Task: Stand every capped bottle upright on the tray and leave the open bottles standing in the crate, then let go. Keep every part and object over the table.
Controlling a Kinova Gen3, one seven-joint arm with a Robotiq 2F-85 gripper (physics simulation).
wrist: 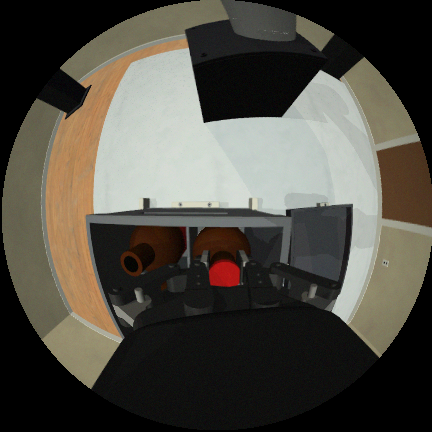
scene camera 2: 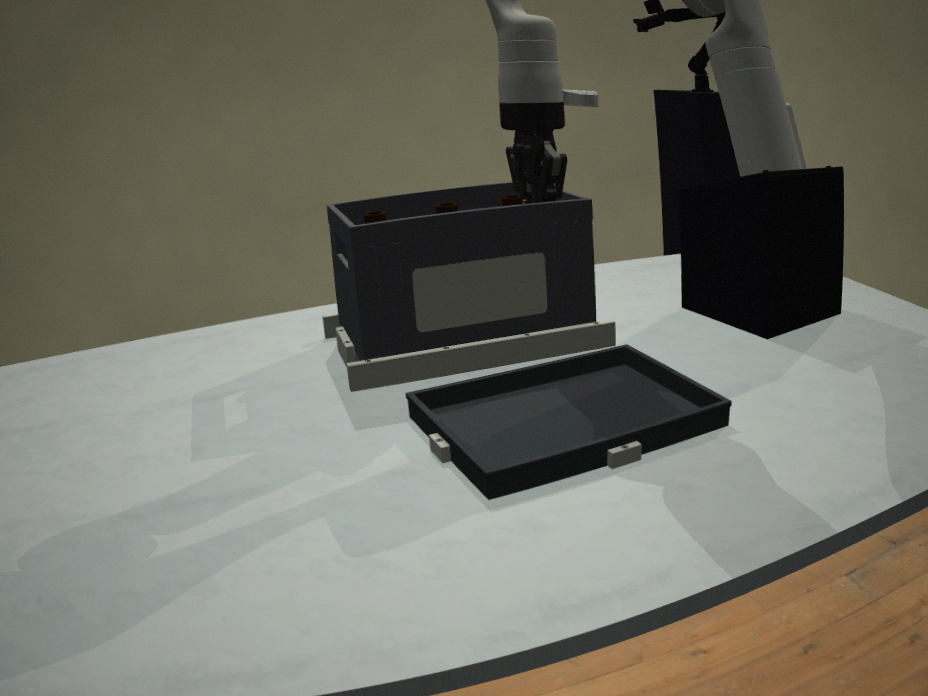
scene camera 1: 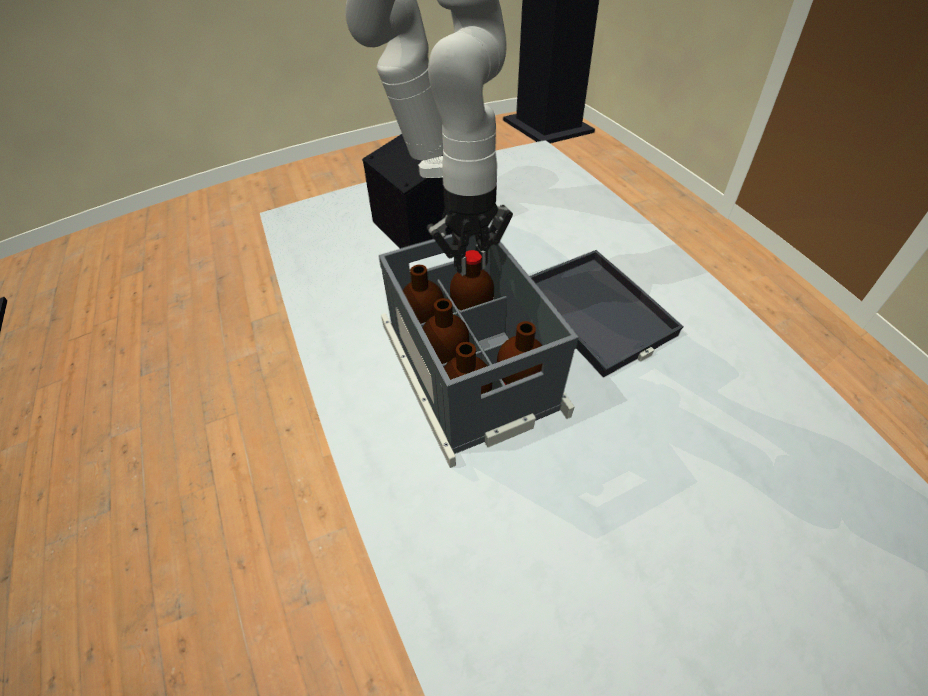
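Where they show: gripper, fingertip midpoint: [wrist: 222, 258] [scene camera 1: 471, 269]; arm's base, origin of the base link: [wrist: 264, 30] [scene camera 2: 771, 174] [scene camera 1: 431, 146].
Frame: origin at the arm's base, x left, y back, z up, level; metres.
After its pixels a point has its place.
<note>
The capped bottle, brown with a red cap [scene camera 1: 471, 290] {x -0.106, y -0.341, z -0.079 m} [wrist: 224, 273] {x -0.089, y -0.313, z -0.032 m}, stands upright in a far compartment of the grey crate [scene camera 1: 517, 404] {x -0.143, y -0.533, z -0.126 m} [scene camera 2: 374, 292] {x -0.059, y -0.522, z -0.094 m} [wrist: 150, 219] {x -0.140, y -0.262, z -0.020 m}. My gripper [scene camera 1: 472, 263] {x -0.089, y -0.312, z -0.064 m} [scene camera 2: 541, 198] [wrist: 222, 258] {x -0.089, y -0.312, z -0.064 m} points down into the crate and is shut on this bottle's neck, with a fingertip on each side just below the cap. Several open brown bottles stand in other compartments: three in a row [scene camera 1: 422, 295] {x -0.182, y -0.321, z -0.069 m} [scene camera 1: 446, 333] {x -0.187, y -0.408, z -0.070 m} [scene camera 1: 464, 370] {x -0.202, y -0.487, z -0.060 m} and one near the front [scene camera 1: 520, 350] {x -0.116, y -0.492, z -0.065 m}. The dark tray [scene camera 1: 607, 307] {x 0.156, y -0.406, z -0.190 m} [scene camera 2: 539, 419] {x 0.124, y -0.428, z -0.190 m} [wrist: 320, 240] {x 0.133, y -0.354, z -0.190 m} beside the crate is empty. The crate wall hides the bottle in scene camera 2.
Pale rails [scene camera 1: 509, 430] {x -0.159, y -0.543, z -0.169 m} [scene camera 2: 479, 355] {x -0.038, y -0.418, z -0.178 m} line the crate's base. Small pale blocks [scene camera 1: 646, 353] {x 0.133, y -0.534, z -0.180 m} [scene camera 2: 624, 454] {x 0.241, y -0.405, z -0.185 m} touch the tray's outside. The black robot base [scene camera 1: 404, 191] {x -0.101, y -0.086, z -0.030 m} [scene camera 2: 760, 250] {x 0.052, y -0.075, z -0.085 m} [wrist: 250, 85] {x -0.026, y -0.083, z -0.086 m} stands behind the crate. Crate walls and dividers stand close around the gripped bottle.
</note>
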